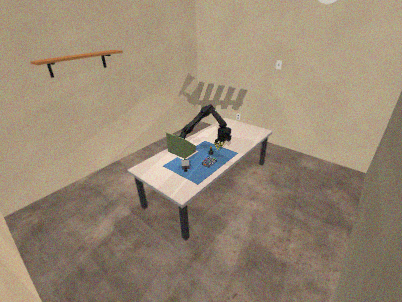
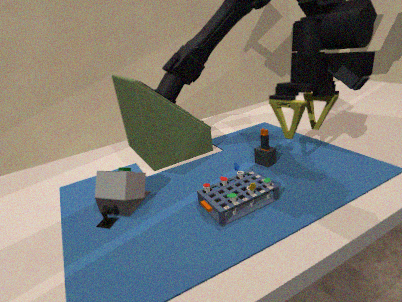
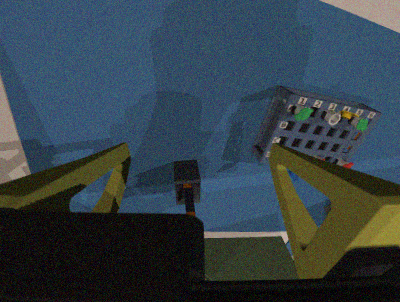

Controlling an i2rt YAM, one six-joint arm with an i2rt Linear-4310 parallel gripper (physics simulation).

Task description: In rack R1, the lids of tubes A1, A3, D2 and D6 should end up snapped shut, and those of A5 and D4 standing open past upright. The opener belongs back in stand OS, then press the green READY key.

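Frame: origin at the arm's base, x ahead, y left, z up, level; millimetres.
Seen in the pictures: gripper, fingertip midpoint: [image 1: 219, 148] [image 2: 302, 133] [image 3: 199, 150]; arm's base, link origin: [image 1: 181, 139] [image 2: 162, 101].
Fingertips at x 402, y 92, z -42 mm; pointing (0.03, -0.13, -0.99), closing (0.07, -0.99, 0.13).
Pixels of each thing's top centre, then the offset from my fingertips to it. "spot": a spot on its surface instead. Level surfaces: height alone.
- Rack R1, top centre: [image 3: 340, 152] [image 2: 234, 176] [image 1: 209, 158] dx -32, dy -159, dz -39 mm
- A5, top centre: [image 3: 362, 125] [image 2: 232, 195] dx -7, dy -188, dz -55 mm
- A3's yellow lid, top centre: [image 3: 353, 119] [image 2: 251, 182] dx +7, dy -153, dz -39 mm
- D2's blue lid, top centre: [image 2: 237, 165] dx -65, dy -122, dz -43 mm
- D6, top centre: [image 2: 206, 184] dx -65, dy -199, dz -52 mm
- orange-tipped opener, top centre: [image 3: 192, 227] [image 2: 264, 129] dx -101, dy -1, dz -12 mm
- grey box, top centre: [image 2: 116, 167] [image 1: 185, 159] dx -200, dy -318, dz -13 mm
- green piece, surface spot: [image 2: 125, 169] spot: dx -203, dy -301, dz -26 mm
- blue mat, surface height: dz -97 mm
- small black part, surface spot: [image 2: 107, 221] spot: dx -156, dy -372, dz -92 mm
Rack R1 [image 1: 209, 161] [image 2: 250, 212] [image 3: 272, 115] stands on the mat. Green lids A1 [image 2: 267, 180] [image 3: 303, 114] and A5 [image 2: 232, 196] [image 3: 362, 124] lie over their tubes; whether snapped is unclear. A3's yellow lid [image 2: 252, 186] [image 3: 347, 115] stands open. D2's blue lid [image 2: 236, 166] stands open behind its white mouth. Red lids D4 [image 2: 223, 179] and D6 [image 2: 206, 186] look lowered. The orange-tipped opener [image 2: 264, 141] [image 3: 189, 200] is upright in stand OS [image 2: 265, 156] [image 3: 186, 171]. My gripper [image 1: 219, 146] [image 2: 303, 133] [image 3: 199, 150] is open and empty, above and beside the stand.
A grey box [image 1: 185, 163] [image 2: 120, 186] with a green piece [image 2: 125, 169] on top stands on the blue mat [image 2: 150, 250], a small black part [image 2: 107, 221] before it. A tall green panel [image 1: 180, 146] [image 2: 160, 125] [image 3: 245, 257] stands near the arm's base.
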